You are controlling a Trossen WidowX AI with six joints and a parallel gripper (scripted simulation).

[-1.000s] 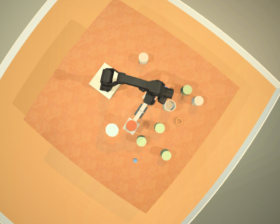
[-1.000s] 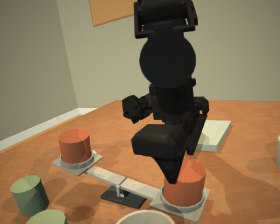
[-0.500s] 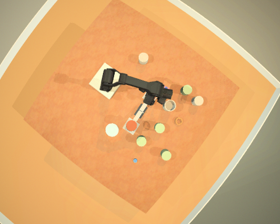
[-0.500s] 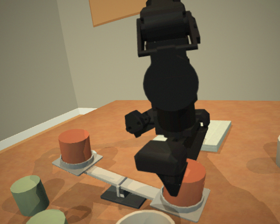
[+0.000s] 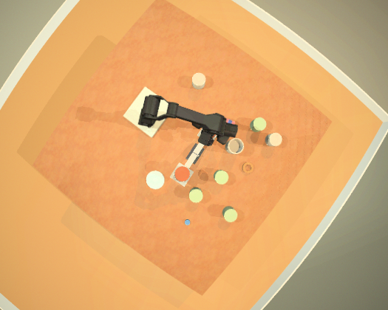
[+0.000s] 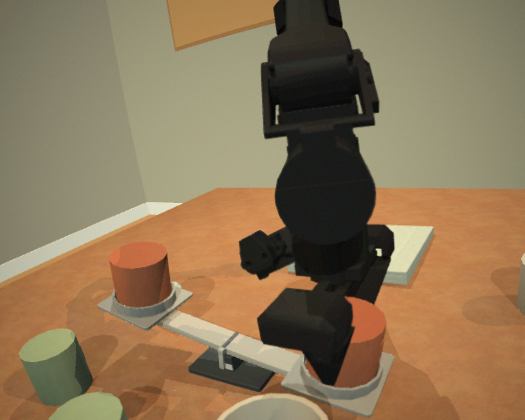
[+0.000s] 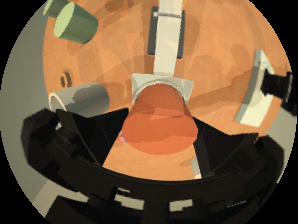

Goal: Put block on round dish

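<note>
My gripper tip is 1 cm above the grey block. Round my gripper tip: balance (2 cm ahead, 14 cm to the right, 1 cm below); beige cup (15 cm ahead, 2 cm to the left, 1 cm below); pink-blue piece (5 cm ahead, 12 cm to the left, 4 cm below).
</note>
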